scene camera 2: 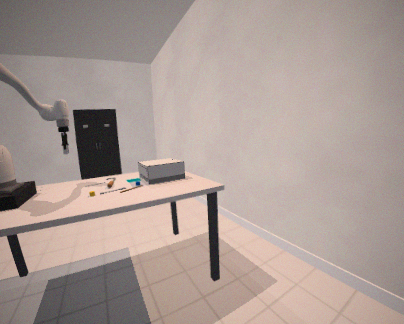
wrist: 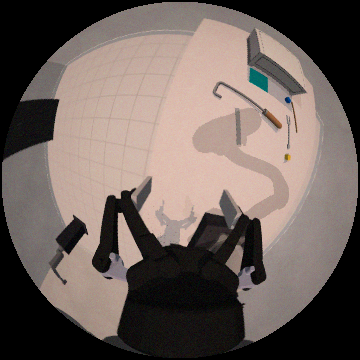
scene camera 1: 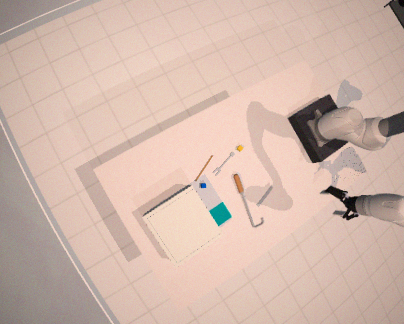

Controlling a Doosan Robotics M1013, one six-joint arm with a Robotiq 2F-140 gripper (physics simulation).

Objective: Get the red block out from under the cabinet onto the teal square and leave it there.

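Note:
The white box-like cabinet stands on the table. The teal square lies flat right beside its edge. The red block does not show in any view; the space under the cabinet is hidden. A hooked metal rod with an orange handle lies near the square, its hook apart from it. My gripper is open and empty, high up and well away from the cabinet, on the side of the robot's base.
A blue block sits on a pale grey strip by the cabinet. A thin brown stick, a grey forked tool, a yellow block and a grey bar lie nearby.

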